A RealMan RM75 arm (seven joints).
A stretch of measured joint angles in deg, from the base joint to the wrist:
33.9, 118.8, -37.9, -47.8, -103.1, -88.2, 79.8
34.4, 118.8, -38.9, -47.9, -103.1, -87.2, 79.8
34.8, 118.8, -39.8, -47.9, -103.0, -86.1, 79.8
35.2, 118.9, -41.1, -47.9, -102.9, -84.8, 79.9
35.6, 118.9, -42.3, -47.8, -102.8, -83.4, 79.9
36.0, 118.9, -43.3, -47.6, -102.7, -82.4, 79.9
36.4, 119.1, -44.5, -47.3, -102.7, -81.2, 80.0
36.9, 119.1, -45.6, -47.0, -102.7, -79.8, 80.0
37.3, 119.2, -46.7, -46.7, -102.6, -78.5, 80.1
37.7, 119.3, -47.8, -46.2, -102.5, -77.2, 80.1
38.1, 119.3, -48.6, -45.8, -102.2, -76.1, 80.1
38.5, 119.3, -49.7, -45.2, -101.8, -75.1, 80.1
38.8, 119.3, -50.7, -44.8, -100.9, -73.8, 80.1
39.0, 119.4, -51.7, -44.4, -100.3, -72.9, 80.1
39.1, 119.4, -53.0, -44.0, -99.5, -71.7, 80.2
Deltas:
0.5, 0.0, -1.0, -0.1, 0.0, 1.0, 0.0
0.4, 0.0, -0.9, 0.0, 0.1, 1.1, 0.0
0.4, 0.1, -1.3, 0.0, 0.1, 1.3, 0.1
0.4, 0.0, -1.2, 0.1, 0.1, 1.4, 0.0
0.4, 0.0, -1.0, 0.2, 0.1, 1.0, 0.0
0.4, 0.2, -1.2, 0.3, 0.0, 1.2, 0.1
0.5, 0.0, -1.1, 0.3, 0.0, 1.4, 0.0
0.4, 0.1, -1.1, 0.3, 0.1, 1.3, 0.1
0.4, 0.1, -1.1, 0.5, 0.1, 1.3, 0.0
0.4, 0.0, -0.8, 0.4, 0.3, 1.1, 0.0
0.4, 0.0, -1.1, 0.6, 0.4, 1.0, 0.0
0.3, 0.0, -1.0, 0.4, 0.9, 1.3, 0.0
0.2, 0.1, -1.0, 0.4, 0.6, 0.9, 0.0
0.1, 0.0, -1.3, 0.4, 0.8, 1.2, 0.1

